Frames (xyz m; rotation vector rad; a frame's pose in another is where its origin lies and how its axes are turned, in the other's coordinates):
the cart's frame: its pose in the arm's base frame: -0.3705 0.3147 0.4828 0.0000 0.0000 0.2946
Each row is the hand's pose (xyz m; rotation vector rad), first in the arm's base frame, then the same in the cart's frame.
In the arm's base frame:
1: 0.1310 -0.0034 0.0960 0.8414 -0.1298 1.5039
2: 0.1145 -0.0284 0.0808 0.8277 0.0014 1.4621
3: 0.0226 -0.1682 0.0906 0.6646 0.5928 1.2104
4: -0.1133 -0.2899 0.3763 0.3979 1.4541 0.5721
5: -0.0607 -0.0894 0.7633 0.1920 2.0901 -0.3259
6: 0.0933 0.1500 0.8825 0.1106 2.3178 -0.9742
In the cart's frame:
1: 0.3875 -0.4500 -0.3868 0.7852 -0.2432 1.2272
2: 0.3645 -0.4691 -0.4020 0.7917 -0.1161 1.1844
3: 0.2360 -0.5762 -0.3922 0.7244 0.4757 0.9354
4: 0.0706 -0.6532 -0.1065 0.6000 1.3640 0.3350
5: 0.1791 -0.4766 0.2805 0.5022 2.0619 -0.5018
6: 0.3960 -0.2923 0.3997 0.4628 2.3436 -1.1149

